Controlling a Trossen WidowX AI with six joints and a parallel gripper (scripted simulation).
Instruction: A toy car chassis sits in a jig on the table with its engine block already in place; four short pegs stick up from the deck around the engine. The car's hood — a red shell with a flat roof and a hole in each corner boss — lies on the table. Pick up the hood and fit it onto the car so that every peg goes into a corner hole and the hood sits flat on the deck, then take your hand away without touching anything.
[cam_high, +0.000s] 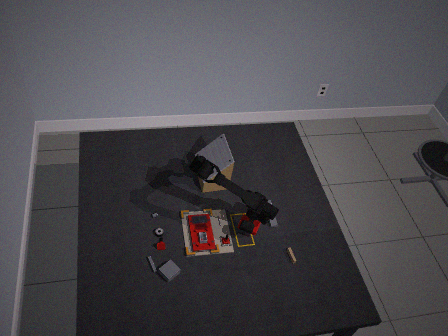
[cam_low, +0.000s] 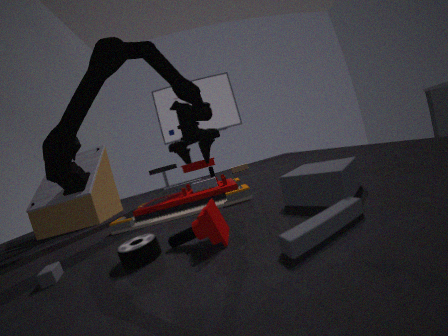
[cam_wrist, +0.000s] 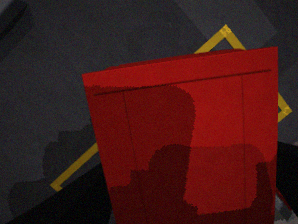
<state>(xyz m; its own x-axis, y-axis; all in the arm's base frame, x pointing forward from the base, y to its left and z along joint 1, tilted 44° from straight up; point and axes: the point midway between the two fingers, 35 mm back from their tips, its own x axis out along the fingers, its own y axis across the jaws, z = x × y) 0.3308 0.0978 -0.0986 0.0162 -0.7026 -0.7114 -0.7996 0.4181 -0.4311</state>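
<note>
Now: gripper tip 22 cm to the left of the grey engine block, 5 cm above it and 1 cm short of it. From my gripper tip the other things lie so: wooden piece (18 cm to the left, 16 cm ahead, 6 cm below); white jig (21 cm to the right, 6 cm below, 3 cm behind); red hood (1 cm above).
</note>
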